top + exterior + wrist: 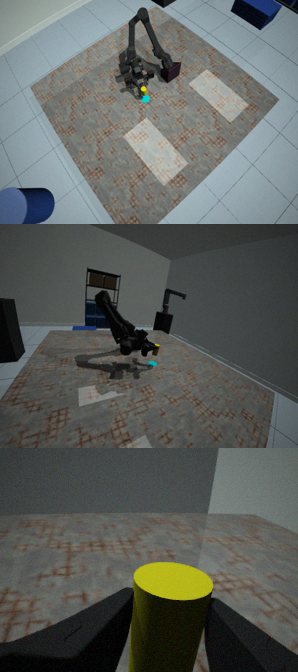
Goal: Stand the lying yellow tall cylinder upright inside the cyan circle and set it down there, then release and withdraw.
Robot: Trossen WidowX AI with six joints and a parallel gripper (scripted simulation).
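The cyan circle is 12 cm below my gripper tip. From my gripper tip the other things lie so: yellow tall cylinder (2 cm below).
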